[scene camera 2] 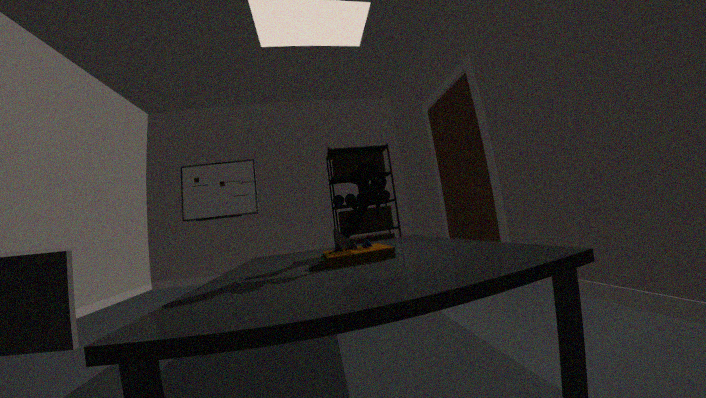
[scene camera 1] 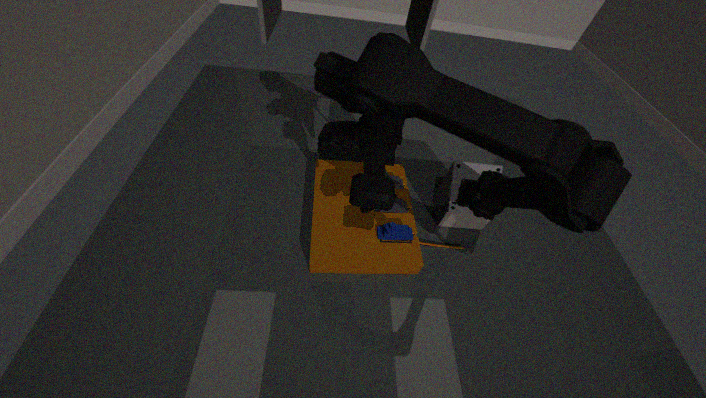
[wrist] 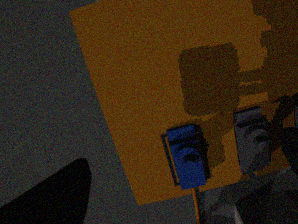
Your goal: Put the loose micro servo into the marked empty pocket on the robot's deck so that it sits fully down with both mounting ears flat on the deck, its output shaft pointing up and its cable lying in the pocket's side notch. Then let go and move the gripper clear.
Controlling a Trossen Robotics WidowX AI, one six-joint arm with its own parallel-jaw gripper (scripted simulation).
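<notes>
My gripper [scene camera 1: 365, 191], which is at [wrist: 186, 153] in the other view, is open and holds nothing. There is an orange deck [scene camera 1: 344, 240] here as well, and the wrist view has the deck too [wrist: 151, 72].
</notes>
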